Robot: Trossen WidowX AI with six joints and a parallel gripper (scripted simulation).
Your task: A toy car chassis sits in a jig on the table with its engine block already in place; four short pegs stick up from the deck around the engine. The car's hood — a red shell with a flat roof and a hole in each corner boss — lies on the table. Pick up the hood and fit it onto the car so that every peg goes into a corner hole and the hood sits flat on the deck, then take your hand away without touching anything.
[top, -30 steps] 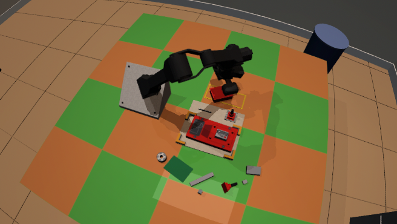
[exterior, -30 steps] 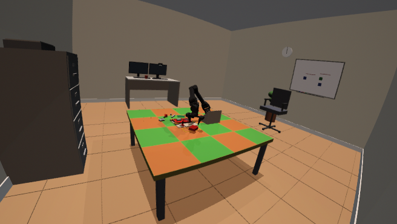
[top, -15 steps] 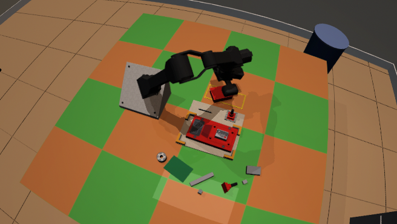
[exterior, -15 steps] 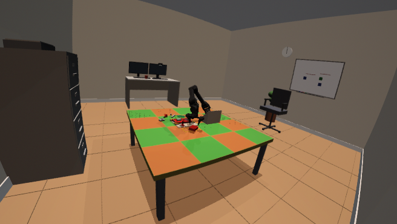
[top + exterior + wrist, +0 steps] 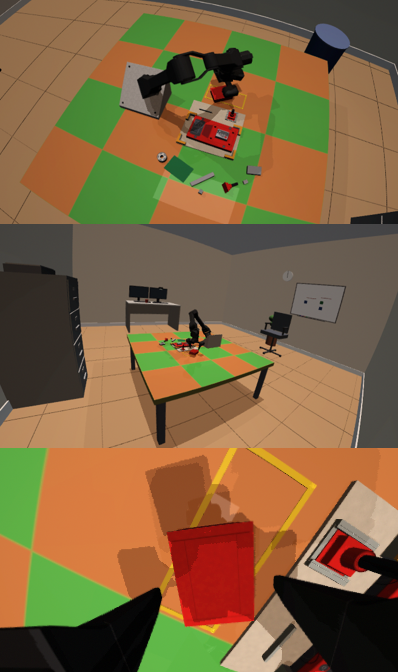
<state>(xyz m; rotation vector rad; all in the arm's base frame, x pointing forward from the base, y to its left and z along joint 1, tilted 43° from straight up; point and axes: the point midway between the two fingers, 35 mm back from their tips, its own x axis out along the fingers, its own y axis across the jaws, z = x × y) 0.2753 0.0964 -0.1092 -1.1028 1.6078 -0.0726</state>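
Now: the red hood 30 mm below my gripper tip. Round my gripper tip: grey engine block: 70 mm ahead, 210 mm to the right, 20 mm below; grey bar: 60 mm ahead, 410 mm to the right, 30 mm below; dark green plate: 40 mm behind, 410 mm to the right, 40 mm below.
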